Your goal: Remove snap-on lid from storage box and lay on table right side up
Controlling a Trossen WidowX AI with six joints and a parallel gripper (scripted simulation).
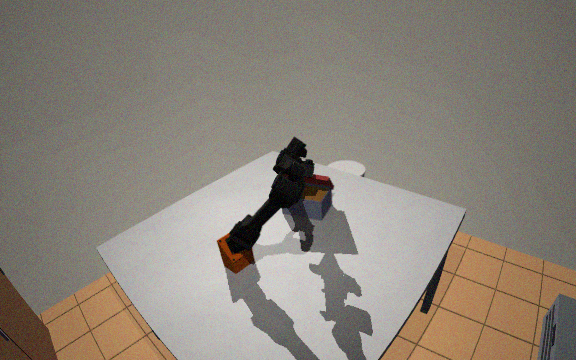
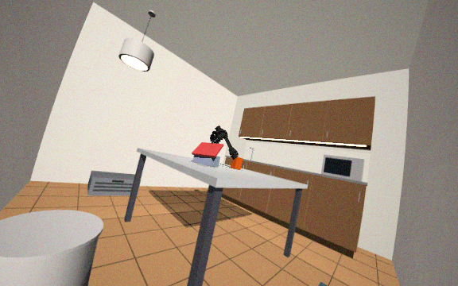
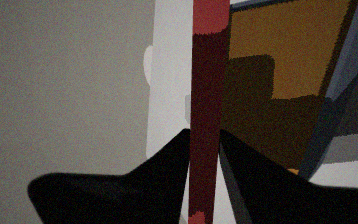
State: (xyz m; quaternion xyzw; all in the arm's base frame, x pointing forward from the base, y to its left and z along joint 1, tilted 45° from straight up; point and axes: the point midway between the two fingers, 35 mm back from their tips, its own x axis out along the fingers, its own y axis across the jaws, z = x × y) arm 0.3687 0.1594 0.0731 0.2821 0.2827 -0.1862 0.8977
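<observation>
Right now my gripper tip is 50 mm short of the red lid, 30 mm to the right of it and 50 mm above it. Also, from my gripper tip: storage box: 30 mm ahead, 10 mm to the left, 140 mm below.
</observation>
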